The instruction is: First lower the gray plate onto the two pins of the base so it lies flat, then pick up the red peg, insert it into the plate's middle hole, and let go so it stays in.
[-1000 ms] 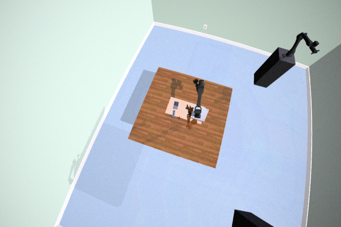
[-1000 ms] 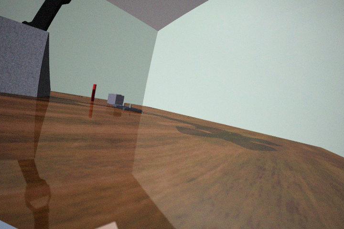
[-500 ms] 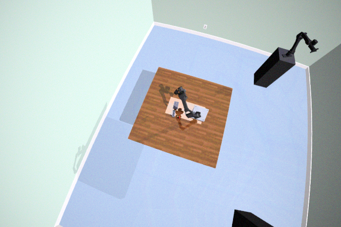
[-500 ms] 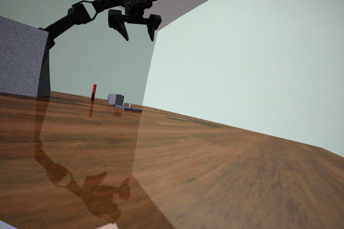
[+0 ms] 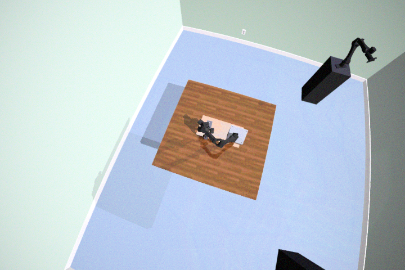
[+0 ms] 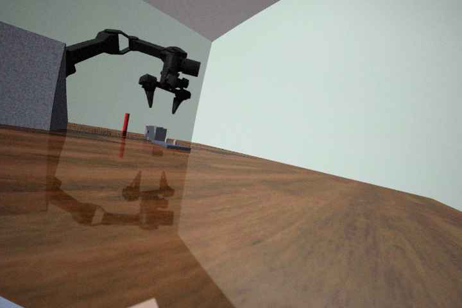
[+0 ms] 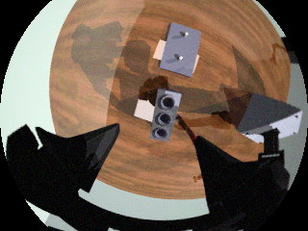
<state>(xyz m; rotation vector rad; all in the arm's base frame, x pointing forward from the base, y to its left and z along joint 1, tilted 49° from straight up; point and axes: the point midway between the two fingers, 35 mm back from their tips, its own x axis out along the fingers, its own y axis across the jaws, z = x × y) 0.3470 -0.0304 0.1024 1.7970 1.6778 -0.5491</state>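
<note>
Now: gripper tip 1 cm past the gray plate, 1 cm to the right of it and 7 cm above it. The rest, counted from my gripper tip: base: 1 cm behind, 14 cm to the right, 10 cm below; then red peg: 11 cm behind, 5 cm to the left, 7 cm below.
</note>
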